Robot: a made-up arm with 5 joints. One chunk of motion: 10 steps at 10 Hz.
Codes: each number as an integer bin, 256 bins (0 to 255) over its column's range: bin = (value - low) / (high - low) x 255, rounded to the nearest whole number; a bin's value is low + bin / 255 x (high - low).
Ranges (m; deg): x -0.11..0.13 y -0.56..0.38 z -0.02..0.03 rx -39..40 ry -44..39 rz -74..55
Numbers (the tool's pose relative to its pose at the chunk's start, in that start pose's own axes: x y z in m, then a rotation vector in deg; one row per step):
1: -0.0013 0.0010 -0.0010 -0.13 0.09 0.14
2: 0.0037 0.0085 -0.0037 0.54 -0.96 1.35
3: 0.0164 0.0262 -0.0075 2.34 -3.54 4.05
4: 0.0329 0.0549 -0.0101 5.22 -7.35 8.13
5: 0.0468 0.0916 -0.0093 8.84 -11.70 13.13
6: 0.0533 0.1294 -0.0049 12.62 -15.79 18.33
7: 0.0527 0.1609 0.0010 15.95 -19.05 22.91
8: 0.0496 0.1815 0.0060 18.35 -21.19 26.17
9: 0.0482 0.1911 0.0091 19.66 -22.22 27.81
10: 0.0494 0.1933 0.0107 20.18 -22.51 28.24
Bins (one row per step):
1: 115 152 97 125 135 147
2: 121 154 83 128 132 149
3: 134 159 64 133 124 154
4: 152 167 50 143 113 162
5: 167 177 55 154 99 172
6: 174 187 77 167 87 183
7: 173 196 107 177 77 192
8: 170 201 133 185 70 198
9: 168 204 148 189 67 201
10: 169 204 157 191 66 202

